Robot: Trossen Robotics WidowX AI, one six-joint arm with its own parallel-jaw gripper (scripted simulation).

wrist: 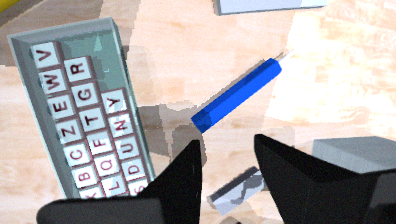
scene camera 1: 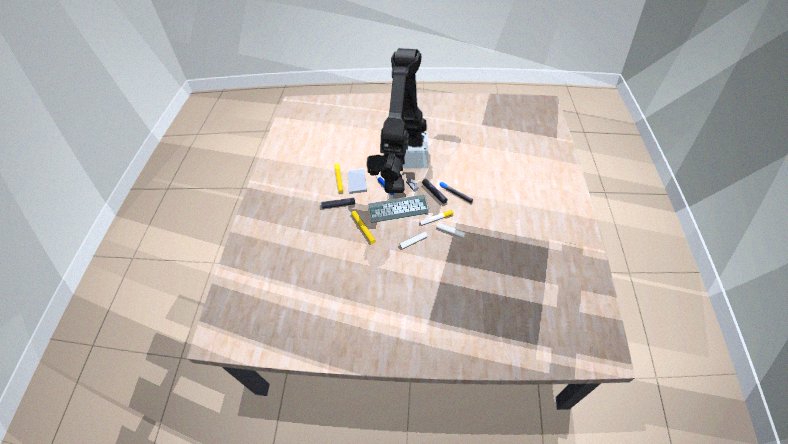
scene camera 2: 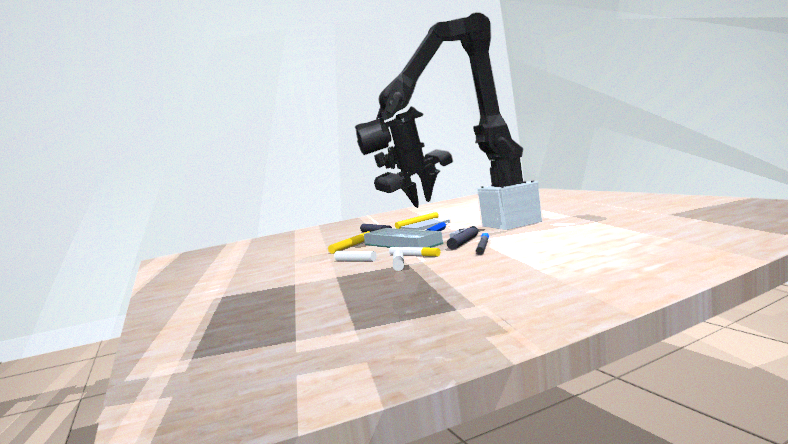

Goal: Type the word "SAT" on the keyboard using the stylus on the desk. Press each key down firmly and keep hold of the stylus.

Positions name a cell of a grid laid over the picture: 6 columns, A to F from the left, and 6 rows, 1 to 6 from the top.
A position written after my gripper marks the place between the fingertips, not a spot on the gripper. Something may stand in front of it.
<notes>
In view: my gripper (scene camera 2: D3) and a blue stylus (wrist: D3).
My gripper is seen too in the wrist view (wrist: D4).
</notes>
